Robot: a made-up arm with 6 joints.
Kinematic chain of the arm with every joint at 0, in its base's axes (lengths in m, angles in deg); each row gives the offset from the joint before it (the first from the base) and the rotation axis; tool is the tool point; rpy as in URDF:
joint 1: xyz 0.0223 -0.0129 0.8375 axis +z
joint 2: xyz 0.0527 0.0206 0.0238 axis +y
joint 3: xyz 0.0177 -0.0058 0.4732 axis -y
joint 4: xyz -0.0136 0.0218 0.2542 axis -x
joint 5: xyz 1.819 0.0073 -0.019 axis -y
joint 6: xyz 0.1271 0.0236 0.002 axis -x
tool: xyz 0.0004 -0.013 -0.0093 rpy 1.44 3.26 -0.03
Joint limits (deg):
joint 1: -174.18..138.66
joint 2: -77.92..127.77
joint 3: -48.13..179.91
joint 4: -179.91..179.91
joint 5: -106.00..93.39
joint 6: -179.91..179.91
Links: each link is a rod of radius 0.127 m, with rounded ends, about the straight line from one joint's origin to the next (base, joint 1, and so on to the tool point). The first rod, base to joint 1, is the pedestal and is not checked.
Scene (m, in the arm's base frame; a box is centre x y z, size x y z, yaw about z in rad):
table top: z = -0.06
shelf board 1: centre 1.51 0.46 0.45 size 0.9 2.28 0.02 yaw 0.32
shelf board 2: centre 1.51 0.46 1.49 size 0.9 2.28 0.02 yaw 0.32
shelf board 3: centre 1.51 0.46 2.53 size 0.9 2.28 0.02 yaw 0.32
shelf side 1: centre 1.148 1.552 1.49 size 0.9 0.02 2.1 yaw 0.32
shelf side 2: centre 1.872 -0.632 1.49 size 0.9 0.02 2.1 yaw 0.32
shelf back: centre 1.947 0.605 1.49 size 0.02 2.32 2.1 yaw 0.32
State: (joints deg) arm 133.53 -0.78 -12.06 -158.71 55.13 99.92
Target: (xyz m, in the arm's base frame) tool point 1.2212 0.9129 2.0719
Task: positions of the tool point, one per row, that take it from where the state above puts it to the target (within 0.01 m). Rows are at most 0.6 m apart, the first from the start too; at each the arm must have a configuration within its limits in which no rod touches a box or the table.
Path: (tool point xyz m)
1: -0.8441 1.6144 1.4328
2: -0.3660 1.6570 1.7099
3: 0.0737 1.5283 1.9643
4: 0.4107 1.2592 2.1881
5: 0.5690 1.2298 2.1609
6: 0.7212 1.1816 2.1354
7: 0.8659 1.1152 2.1123
8: 1.0489 1.0290 2.0914
9: 1.2212 0.9128 2.0720

